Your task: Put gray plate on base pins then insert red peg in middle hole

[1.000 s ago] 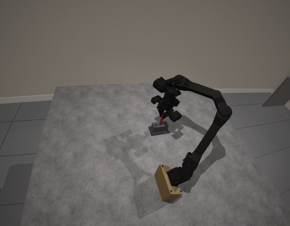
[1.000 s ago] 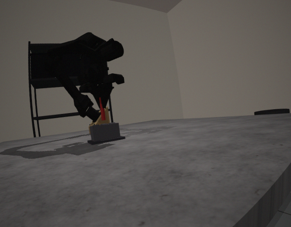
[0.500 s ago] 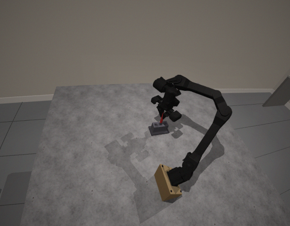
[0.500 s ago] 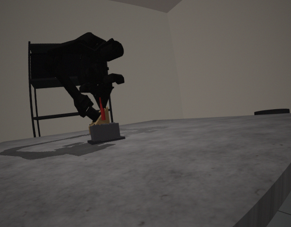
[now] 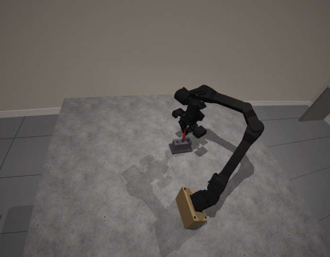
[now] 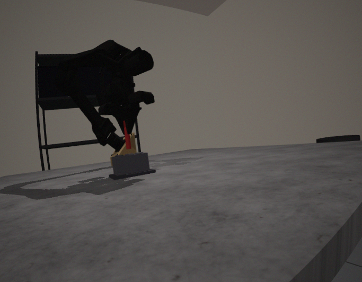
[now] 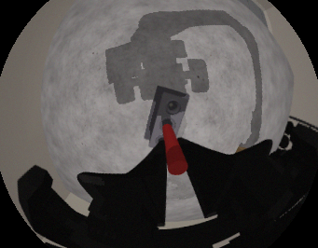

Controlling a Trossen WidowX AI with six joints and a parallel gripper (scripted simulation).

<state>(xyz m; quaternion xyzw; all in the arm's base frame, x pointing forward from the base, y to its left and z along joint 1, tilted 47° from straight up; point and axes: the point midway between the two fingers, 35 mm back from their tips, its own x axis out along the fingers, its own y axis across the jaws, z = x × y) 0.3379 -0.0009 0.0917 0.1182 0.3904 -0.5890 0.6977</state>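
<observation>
The gray plate lies 70 mm below my gripper tip. Also, from my gripper tip: dark base: 110 mm below; then red peg: right at my gripper tip.
</observation>
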